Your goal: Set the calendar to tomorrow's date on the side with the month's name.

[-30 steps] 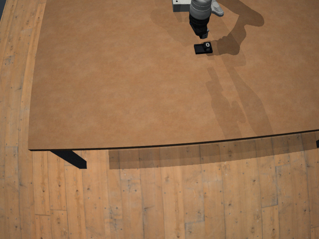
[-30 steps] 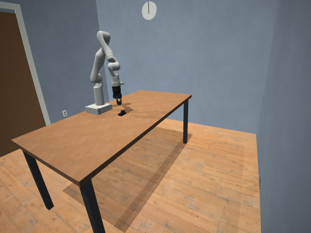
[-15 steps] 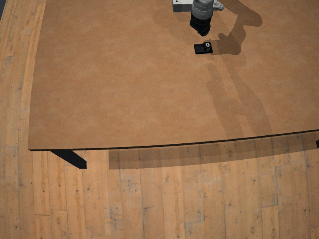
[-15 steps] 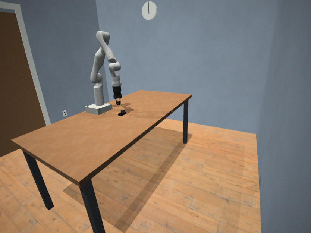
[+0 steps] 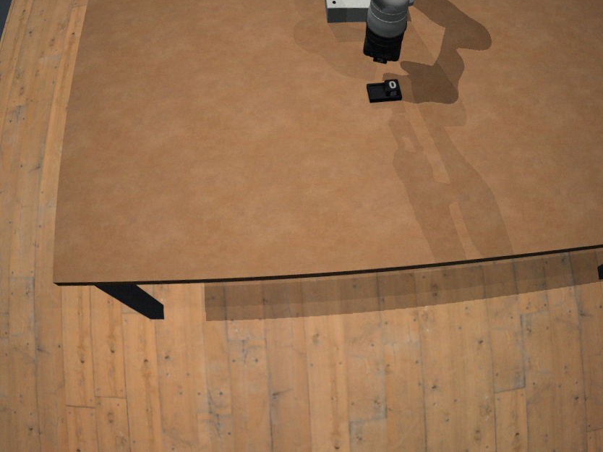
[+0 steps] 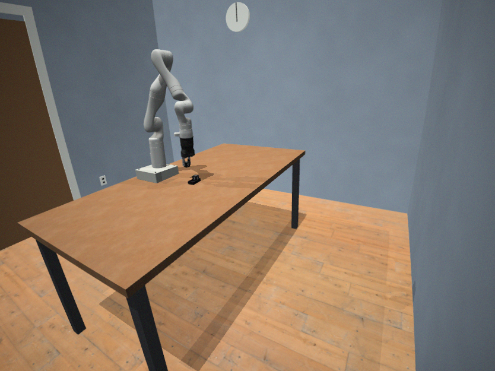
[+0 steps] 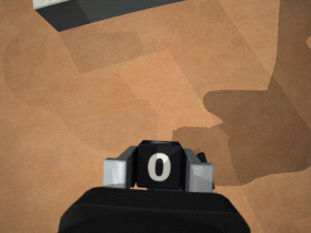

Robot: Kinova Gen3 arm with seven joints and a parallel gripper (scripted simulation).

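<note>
Now: hand 3 cm short of the black tray, 2 cm to the right of it and 12 cm above it.
</note>
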